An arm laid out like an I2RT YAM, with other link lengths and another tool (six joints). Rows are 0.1 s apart.
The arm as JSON. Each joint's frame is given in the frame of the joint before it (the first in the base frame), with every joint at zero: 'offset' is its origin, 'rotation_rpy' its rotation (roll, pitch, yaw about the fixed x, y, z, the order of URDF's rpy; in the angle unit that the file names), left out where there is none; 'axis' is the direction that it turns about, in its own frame. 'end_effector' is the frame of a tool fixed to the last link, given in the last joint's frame.
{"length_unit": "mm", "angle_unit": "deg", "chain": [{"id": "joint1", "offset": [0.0, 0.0, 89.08], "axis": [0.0, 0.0, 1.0]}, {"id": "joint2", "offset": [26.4, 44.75, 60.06], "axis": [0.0, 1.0, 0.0]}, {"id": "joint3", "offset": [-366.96, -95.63, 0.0], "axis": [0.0, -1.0, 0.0]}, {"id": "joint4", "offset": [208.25, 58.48, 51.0], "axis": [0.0, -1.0, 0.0]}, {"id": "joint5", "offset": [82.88, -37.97, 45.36], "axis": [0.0, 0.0, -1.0]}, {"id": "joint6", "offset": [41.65, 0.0, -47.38], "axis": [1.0, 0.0, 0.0]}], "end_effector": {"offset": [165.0, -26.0, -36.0], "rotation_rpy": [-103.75, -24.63, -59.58]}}
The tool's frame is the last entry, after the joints.
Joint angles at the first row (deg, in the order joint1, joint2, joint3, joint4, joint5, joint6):
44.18, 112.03, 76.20, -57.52, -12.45, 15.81
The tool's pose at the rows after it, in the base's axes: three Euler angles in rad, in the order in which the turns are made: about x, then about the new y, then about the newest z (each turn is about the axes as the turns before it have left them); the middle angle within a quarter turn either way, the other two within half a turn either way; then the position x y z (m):
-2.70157 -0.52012 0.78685 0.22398 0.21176 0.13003
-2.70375 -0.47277 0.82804 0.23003 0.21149 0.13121
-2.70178 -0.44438 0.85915 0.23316 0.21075 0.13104
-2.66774 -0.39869 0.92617 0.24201 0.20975 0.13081
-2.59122 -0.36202 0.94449 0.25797 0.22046 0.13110
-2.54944 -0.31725 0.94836 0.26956 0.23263 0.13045
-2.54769 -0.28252 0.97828 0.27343 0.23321 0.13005
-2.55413 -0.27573 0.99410 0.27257 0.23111 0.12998
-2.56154 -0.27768 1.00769 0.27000 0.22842 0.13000
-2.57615 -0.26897 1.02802 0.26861 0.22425 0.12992
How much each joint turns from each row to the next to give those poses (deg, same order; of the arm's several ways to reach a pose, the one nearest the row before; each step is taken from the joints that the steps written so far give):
0.00, 0.00, 2.08, -1.24, 1.84, 4.16
0.00, 0.00, 0.66, 0.13, 1.88, 3.14
-0.13, 0.00, 0.09, 0.30, 0.98, 2.06
-1.46, 0.00, 0.17, 1.05, 0.24, 2.86
-1.77, 0.00, 0.50, 3.20, -2.07, 0.18
-0.09, 0.00, 0.05, 3.27, -0.29, 1.53
0.00, 0.00, -0.01, 0.68, 1.09, 2.38
0.00, 0.00, 0.01, -0.39, 0.49, 0.90
0.00, 0.00, -0.03, -0.70, 0.21, 0.54
0.00, 0.00, 0.00, -0.74, 0.88, 1.14

